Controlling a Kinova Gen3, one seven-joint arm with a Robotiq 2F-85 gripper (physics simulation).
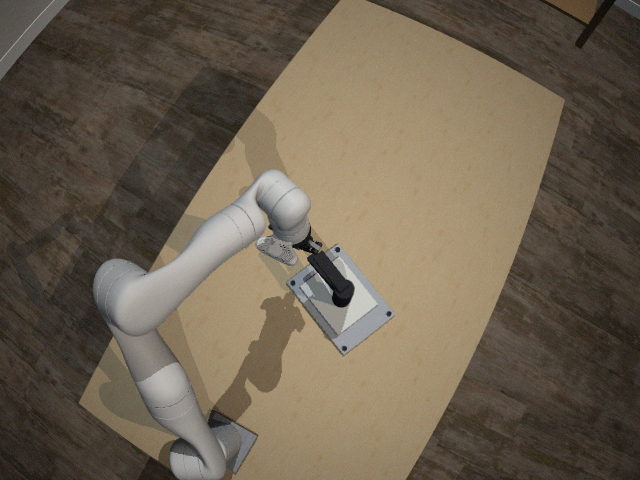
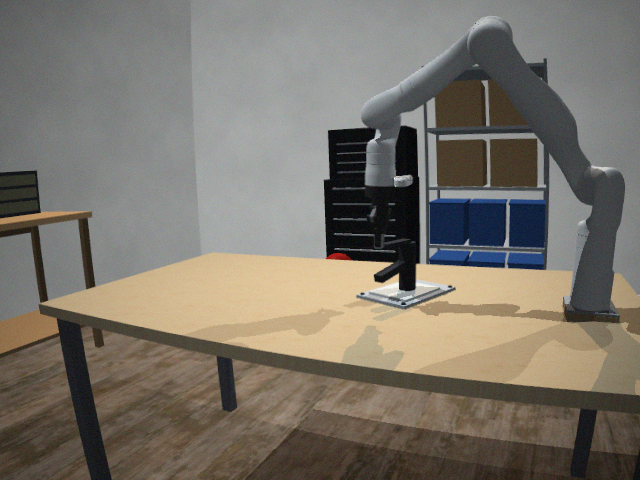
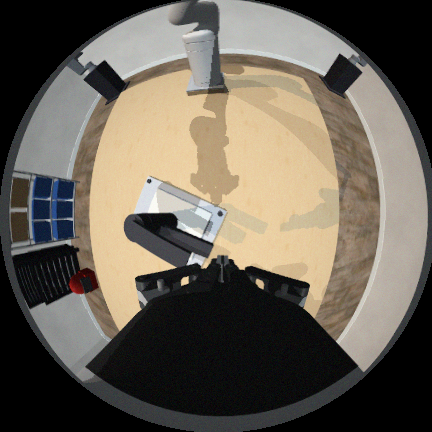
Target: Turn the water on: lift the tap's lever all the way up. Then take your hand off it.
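The black tap stands upright on a light base plate. Its spout points out low on one side. The lever sits on top, above the spout, and looks close to level, not steeply raised. My gripper is shut and empty and points down. Its fingertips are just off the lever's free end, at about its height. Whether they touch is too small to tell.
The wooden table carries the tap and the arm's base. Behind the table stand a black tool cabinet, a shelf rack and a red object.
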